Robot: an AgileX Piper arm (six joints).
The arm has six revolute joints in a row. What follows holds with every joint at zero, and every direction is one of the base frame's.
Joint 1 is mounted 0.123 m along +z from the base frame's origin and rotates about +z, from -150 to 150 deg.
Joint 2 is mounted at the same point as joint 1 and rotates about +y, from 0 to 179.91 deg.
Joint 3 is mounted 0.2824 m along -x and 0.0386 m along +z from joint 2 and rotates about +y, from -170 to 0 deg.
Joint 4 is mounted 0.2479 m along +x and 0.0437 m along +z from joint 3 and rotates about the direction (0.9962, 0, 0.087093), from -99.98 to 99.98 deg.
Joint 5 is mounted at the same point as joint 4 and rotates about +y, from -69.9 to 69.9 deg.
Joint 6 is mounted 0.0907 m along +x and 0.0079 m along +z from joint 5 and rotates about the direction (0.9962, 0, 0.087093), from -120 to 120 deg.
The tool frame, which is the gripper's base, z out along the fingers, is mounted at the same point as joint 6; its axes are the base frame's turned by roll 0, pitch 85.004 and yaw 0 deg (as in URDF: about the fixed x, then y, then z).
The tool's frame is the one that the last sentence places.
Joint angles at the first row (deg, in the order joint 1, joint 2, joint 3, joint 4, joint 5, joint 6):
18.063, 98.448, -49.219, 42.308, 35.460, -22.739
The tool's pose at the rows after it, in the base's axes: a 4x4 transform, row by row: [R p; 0 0 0 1], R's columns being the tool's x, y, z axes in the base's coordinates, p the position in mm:
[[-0.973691, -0.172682, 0.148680, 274.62], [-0.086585, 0.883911, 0.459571, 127.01], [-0.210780, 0.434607, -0.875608, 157.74], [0, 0, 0, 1]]
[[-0.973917, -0.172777, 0.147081, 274.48], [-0.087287, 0.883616, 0.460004, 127.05], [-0.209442, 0.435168, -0.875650, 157.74], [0, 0, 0, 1]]
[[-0.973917, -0.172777, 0.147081, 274.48], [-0.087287, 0.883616, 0.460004, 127.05], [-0.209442, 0.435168, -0.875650, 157.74], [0, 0, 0, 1]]
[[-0.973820, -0.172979, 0.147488, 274.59], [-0.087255, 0.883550, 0.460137, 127.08], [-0.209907, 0.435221, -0.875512, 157.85], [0, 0, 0, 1]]
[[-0.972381, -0.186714, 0.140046, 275.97], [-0.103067, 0.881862, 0.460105, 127.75], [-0.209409, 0.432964, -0.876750, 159.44], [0, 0, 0, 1]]
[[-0.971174, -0.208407, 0.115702, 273.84], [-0.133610, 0.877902, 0.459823, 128.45], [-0.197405, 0.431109, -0.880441, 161.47], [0, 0, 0, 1]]
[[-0.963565, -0.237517, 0.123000, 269.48], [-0.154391, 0.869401, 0.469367, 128.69], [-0.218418, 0.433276, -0.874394, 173.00], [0, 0, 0, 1]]
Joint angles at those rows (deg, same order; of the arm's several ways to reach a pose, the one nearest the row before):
18.064, 98.448, -49.218, 42.310, 35.492, -22.740
18.063, 98.448, -49.219, 42.308, 35.588, -22.739
18.063, 98.448, -49.219, 42.308, 35.588, -22.739
18.062, 98.447, -49.247, 42.308, 35.589, -22.739
18.063, 98.581, -49.934, 41.586, 36.414, -22.740
18.200, 98.315, -50.247, 40.447, 38.143, -22.739
18.405, 96.024, -50.245, 39.735, 39.491, -22.739

